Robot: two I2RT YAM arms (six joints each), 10 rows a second.
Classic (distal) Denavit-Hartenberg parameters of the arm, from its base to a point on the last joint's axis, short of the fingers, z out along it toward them. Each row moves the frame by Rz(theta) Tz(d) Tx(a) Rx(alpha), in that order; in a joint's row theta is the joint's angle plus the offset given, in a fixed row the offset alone. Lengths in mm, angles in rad.
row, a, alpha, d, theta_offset
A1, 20, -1.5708, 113.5, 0
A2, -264, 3.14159, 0, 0
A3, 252.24, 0, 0, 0.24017
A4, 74, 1.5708, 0, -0.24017
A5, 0, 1.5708, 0, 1.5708
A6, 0, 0, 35.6, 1.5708
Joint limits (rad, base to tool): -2.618..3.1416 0..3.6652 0..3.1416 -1.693..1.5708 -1.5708..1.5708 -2.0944..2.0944
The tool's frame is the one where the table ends.
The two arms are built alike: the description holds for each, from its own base.
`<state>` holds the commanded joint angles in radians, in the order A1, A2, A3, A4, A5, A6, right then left.
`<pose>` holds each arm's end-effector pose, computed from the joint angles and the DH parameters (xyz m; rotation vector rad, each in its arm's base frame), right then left.
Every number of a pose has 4 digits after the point. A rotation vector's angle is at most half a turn.
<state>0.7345 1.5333 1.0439 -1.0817 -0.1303 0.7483 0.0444 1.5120 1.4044 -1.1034 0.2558 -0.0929</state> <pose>0.1858 0.1740 0.2058 -0.0211 -3.0498 -0.1464 0.2928 0.0040 0.3089 -0.1252 2.7639 -0.3678</pose>
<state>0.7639 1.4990 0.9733 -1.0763 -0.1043 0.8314 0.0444 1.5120 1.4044 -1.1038 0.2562 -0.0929</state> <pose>0.1705 0.1685 0.1964 -0.1052 -3.0424 -0.0770 0.2928 0.0040 0.3089 -0.1252 2.7642 -0.3684</pose>
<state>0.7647 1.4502 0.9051 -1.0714 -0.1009 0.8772 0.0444 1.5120 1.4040 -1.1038 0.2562 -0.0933</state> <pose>0.1590 0.1576 0.1905 -0.1742 -3.0312 -0.0537 0.2927 0.0040 0.3088 -0.1258 2.7646 -0.3685</pose>
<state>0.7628 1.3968 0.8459 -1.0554 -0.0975 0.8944 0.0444 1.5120 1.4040 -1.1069 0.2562 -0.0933</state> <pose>0.1498 0.1480 0.1870 -0.2029 -3.0384 -0.0606 0.2924 0.0040 0.3086 -0.1265 2.7677 -0.3688</pose>
